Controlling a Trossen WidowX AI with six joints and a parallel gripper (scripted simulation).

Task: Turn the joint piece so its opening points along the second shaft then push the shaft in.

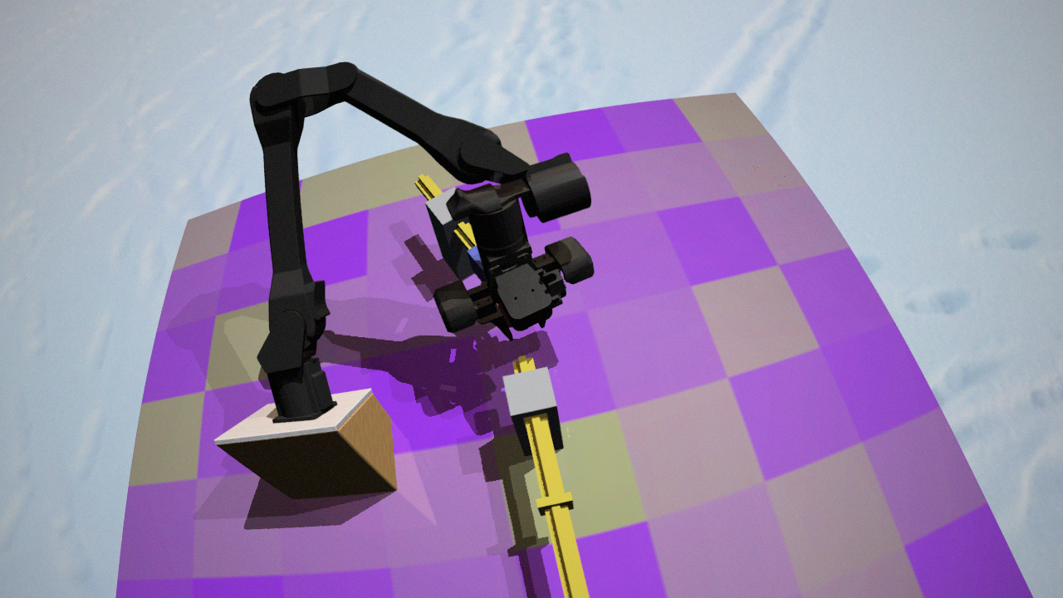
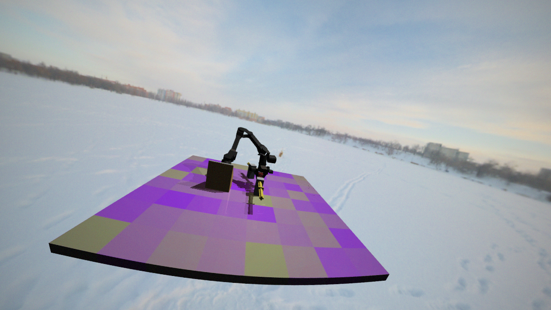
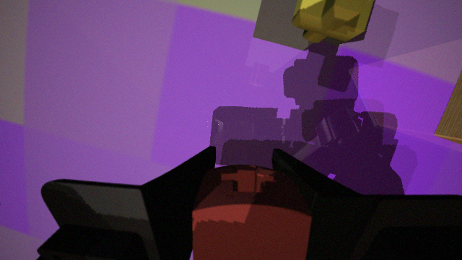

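Now: gripper tip 4 cm below the red square joint piece, 2 cm to the right of it and 1 cm past it.
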